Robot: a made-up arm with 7 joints.
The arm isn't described. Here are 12 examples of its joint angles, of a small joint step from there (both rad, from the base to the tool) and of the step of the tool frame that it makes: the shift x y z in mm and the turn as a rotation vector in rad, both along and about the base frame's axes.
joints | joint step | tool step
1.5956 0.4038 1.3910 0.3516 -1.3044 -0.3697 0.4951 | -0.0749 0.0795 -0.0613 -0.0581 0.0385 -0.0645 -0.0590 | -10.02 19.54 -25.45 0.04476 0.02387 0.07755
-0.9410 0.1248 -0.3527 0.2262 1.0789 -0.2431 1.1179 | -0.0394 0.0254 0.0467 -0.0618 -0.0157 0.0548 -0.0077 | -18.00 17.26 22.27 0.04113 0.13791 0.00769
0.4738 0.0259 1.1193 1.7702 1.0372 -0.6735 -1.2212 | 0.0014 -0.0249 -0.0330 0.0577 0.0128 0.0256 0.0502 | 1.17 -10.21 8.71 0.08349 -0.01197 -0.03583
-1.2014 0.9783 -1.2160 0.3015 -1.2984 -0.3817 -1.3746 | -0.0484 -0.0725 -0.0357 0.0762 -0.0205 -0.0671 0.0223 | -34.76 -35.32 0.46 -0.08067 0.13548 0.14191
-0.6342 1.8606 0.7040 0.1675 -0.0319 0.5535 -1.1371 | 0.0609 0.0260 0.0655 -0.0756 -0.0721 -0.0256 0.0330 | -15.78 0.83 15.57 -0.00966 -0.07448 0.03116
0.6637 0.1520 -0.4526 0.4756 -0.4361 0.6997 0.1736 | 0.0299 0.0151 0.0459 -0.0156 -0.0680 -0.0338 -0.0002 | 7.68 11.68 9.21 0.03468 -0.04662 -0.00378
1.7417 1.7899 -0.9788 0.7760 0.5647 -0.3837 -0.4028 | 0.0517 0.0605 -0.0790 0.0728 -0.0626 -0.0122 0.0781 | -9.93 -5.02 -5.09 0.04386 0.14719 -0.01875
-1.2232 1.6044 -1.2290 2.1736 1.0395 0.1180 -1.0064 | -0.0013 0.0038 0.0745 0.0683 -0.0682 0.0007 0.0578 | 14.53 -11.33 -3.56 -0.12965 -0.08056 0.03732
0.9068 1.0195 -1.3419 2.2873 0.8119 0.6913 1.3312 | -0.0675 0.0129 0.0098 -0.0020 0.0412 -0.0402 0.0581 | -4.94 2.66 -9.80 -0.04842 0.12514 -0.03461
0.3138 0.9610 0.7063 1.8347 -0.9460 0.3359 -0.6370 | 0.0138 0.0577 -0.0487 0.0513 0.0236 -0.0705 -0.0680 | -0.41 -14.36 12.77 0.18411 -0.01916 -0.07606
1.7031 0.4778 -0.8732 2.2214 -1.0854 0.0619 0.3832 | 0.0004 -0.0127 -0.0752 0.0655 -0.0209 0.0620 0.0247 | -8.01 -7.29 -16.05 0.02982 0.01398 -0.02922
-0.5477 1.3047 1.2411 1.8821 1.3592 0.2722 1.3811 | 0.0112 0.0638 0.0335 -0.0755 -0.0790 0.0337 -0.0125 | 3.00 6.95 18.01 0.05968 -0.01148 0.09933
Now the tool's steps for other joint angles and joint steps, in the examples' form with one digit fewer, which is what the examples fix.
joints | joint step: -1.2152 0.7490 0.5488 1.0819 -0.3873 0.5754 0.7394 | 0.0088 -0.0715 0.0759 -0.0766 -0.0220 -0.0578 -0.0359
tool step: -28.6 0.6 2.7 0.0453 -0.0252 0.0663
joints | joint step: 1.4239 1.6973 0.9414 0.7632 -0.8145 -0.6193 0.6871 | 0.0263 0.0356 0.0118 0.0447 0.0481 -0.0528 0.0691
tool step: -20.6 -13.6 0.6 0.0704 0.0213 0.0268
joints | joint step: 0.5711 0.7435 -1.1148 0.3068 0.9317 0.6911 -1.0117 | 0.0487 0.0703 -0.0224 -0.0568 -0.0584 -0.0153 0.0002
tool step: -4.9 33.5 26.4 0.1350 0.0010 0.0230
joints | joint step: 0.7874 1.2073 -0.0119 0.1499 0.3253 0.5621 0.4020 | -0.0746 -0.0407 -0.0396 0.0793 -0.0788 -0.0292 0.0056
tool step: 16.6 -10.4 -12.2 0.0789 0.1388 -0.1231
